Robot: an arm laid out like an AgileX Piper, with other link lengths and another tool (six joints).
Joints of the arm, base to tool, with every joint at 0 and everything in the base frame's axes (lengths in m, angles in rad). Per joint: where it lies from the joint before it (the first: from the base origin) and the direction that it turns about. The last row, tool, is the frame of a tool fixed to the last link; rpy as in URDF.
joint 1: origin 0 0 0.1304 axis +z
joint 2: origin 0 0 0 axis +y
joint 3: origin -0.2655 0 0.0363 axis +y
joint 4: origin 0.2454 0 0.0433 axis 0.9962 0 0.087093
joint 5: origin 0 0 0 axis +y
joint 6: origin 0.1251 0 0.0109 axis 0.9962 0 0.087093
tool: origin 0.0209 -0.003 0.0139 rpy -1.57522 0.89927 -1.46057
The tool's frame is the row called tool.
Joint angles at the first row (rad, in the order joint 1, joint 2, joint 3, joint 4, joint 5, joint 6):
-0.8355, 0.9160, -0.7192, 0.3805, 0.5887, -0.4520
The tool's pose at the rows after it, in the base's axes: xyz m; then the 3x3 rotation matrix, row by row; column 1 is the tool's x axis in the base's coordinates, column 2 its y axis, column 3 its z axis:
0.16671, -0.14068, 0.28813; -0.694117, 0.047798, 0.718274; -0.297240, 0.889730, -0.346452; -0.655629, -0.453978, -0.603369
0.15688, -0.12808, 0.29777; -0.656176, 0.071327, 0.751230; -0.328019, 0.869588, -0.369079; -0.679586, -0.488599, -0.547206
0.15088, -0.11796, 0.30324; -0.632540, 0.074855, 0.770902; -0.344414, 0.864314, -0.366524; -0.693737, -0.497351, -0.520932
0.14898, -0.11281, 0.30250; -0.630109, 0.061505, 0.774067; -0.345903, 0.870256, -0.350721; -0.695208, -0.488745, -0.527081
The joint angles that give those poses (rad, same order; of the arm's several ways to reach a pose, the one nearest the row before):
-0.8355, 0.7908, -0.6631, 0.3922, 0.5689, -0.4866
-0.8355, 0.6989, -0.6354, 0.4118, 0.5655, -0.4955
-0.8355, 0.6413, -0.6263, 0.4286, 0.5886, -0.4997
-0.8356, 0.6229, -0.6240, 0.4359, 0.6176, -0.5018

